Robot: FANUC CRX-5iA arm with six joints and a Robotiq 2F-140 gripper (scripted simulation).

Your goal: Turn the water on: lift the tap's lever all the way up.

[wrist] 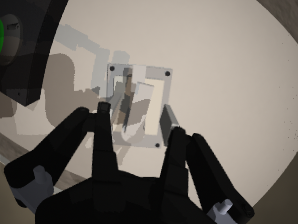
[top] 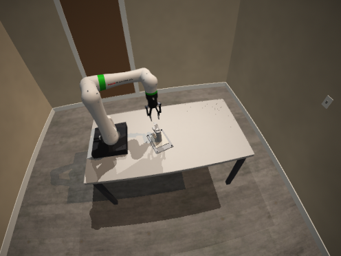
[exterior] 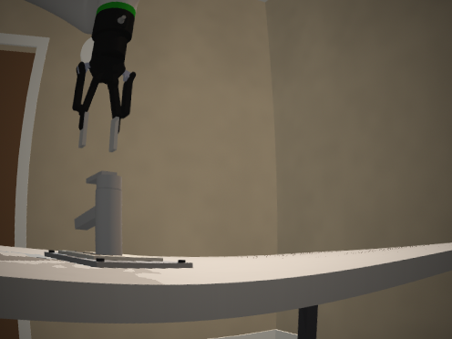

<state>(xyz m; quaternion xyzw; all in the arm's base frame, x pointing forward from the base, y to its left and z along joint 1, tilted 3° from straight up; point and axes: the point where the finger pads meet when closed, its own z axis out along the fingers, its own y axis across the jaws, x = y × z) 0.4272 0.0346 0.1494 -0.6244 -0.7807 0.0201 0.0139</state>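
Right now the tap lever is 90 mm below my hand, 30 mm to the right of it and 10 mm ahead of it. Also, from my hand: square metal base plate 240 mm below, 80 mm to the right, 20 mm ahead; then tap 140 mm below, 50 mm to the right, 10 mm ahead.
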